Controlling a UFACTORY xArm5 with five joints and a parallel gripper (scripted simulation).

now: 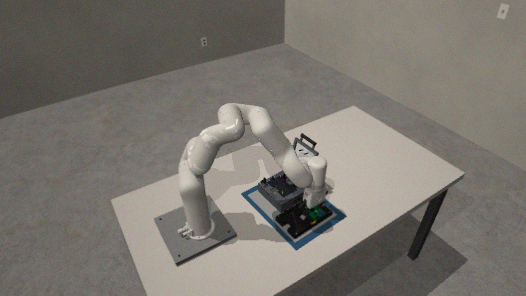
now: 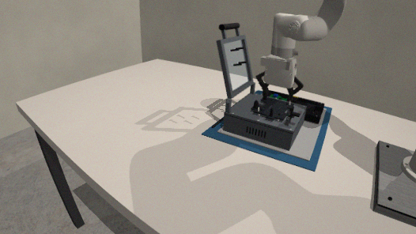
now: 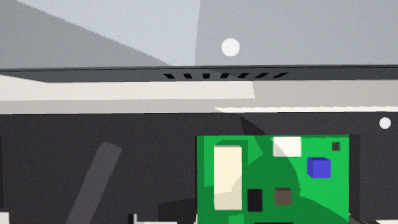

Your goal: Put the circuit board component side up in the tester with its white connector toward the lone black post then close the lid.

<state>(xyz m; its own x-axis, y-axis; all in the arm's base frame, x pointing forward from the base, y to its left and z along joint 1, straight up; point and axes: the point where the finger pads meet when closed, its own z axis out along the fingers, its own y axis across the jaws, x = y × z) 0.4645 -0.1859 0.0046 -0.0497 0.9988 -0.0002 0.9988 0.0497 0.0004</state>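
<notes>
The green circuit board lies right at my hand. Round my hand: dark nest (40 mm behind, 170 mm to the left, 50 mm above); then tester lid (80 mm ahead, 170 mm to the left, 160 mm above).
</notes>
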